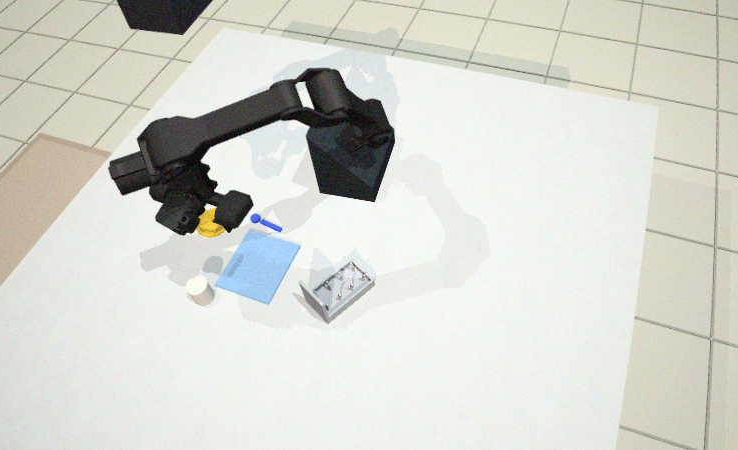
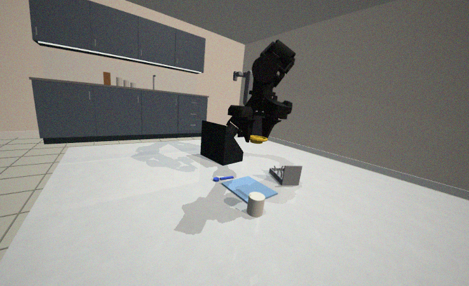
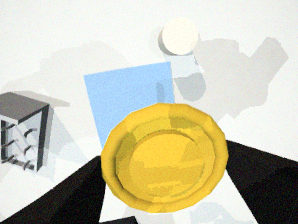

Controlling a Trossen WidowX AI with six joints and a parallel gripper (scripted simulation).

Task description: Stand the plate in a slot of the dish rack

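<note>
Right now my gripper tip is 22 cm to the right of the grey dish rack, 16 cm above it and 2 cm past it. Also, from my gripper tip: yellow plate 1 cm above; then light blue mat 18 cm below, 3 cm to the left, 3 cm behind; then cream cup 15 cm below, 7 cm ahead, 5 cm to the right.
</note>
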